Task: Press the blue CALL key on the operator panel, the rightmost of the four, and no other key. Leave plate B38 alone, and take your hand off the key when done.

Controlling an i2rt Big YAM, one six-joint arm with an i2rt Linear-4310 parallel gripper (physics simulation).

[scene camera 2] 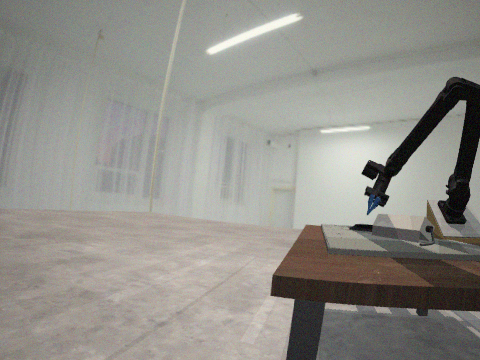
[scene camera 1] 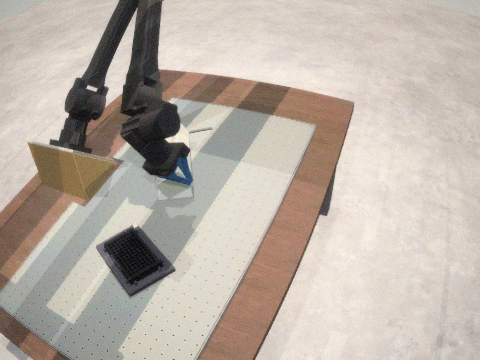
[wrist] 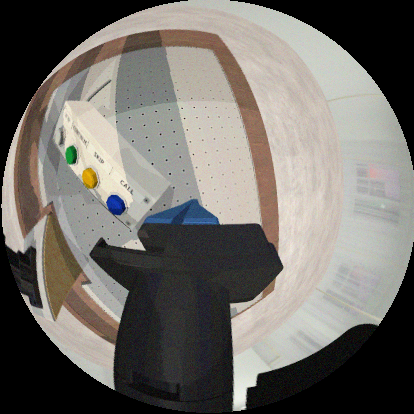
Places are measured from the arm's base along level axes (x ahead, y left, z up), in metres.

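Pixels of known places: gripper, between the fingertips: (scene camera 2: 367, 214) (scene camera 1: 191, 182) (wrist: 194, 203); arm's base, origin of its link: (scene camera 2: 450, 213) (scene camera 1: 70, 149).
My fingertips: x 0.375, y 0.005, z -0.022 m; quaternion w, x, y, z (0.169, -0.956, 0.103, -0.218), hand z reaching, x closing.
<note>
Ahead of a thing's pixels: the offset from my fingertips to its top centre. "spot": to the spot under its first point. Level surfaces: height alone.
The pale operator panel {0.105 m back, 0.109 m left, 0.006 m up} (scene camera 1: 175, 192) (scene camera 2: 400, 225) (wrist: 142, 167) stands on the perforated board. In the wrist view its keys run in a slanted row: a greyish key {0.160 m back, 0.166 m left, 0.003 m down} (wrist: 61, 136), a green key {0.137 m back, 0.121 m left, 0.003 m down} (wrist: 71, 155), a yellow key {0.113 m back, 0.077 m left, 0.003 m down} (wrist: 90, 178) and, at the end nearest my fingers, the blue CALL key {0.090 m back, 0.033 m left, 0.003 m down} (wrist: 116, 205). My gripper (scene camera 1: 190, 181) (scene camera 2: 369, 213) (wrist: 194, 203) is shut and empty, its blue fingertips raised near the CALL end of the panel, apart from the blue key. The arm hides much of the panel in scene camera 1. A black gridded plate {0.066 m back, 0.193 m right, 0.052 m down} (scene camera 1: 132, 255) (scene camera 2: 361, 227) lies apart from the panel; its label is not readable.
The perforated board {0.078 m down} (scene camera 1: 270, 165) (wrist: 215, 150) lies on the wooden table {0.091 m down} (scene camera 1: 280, 220) (scene camera 2: 350, 270). A thin rod {spot: 0.109 m back, 0.287 m left, 0.074 m down} (scene camera 1: 201, 130) (wrist: 99, 90) lies beyond the panel. A slanted yellowish board (scene camera 1: 75, 172) (wrist: 60, 265) stands by the arm's base.
</note>
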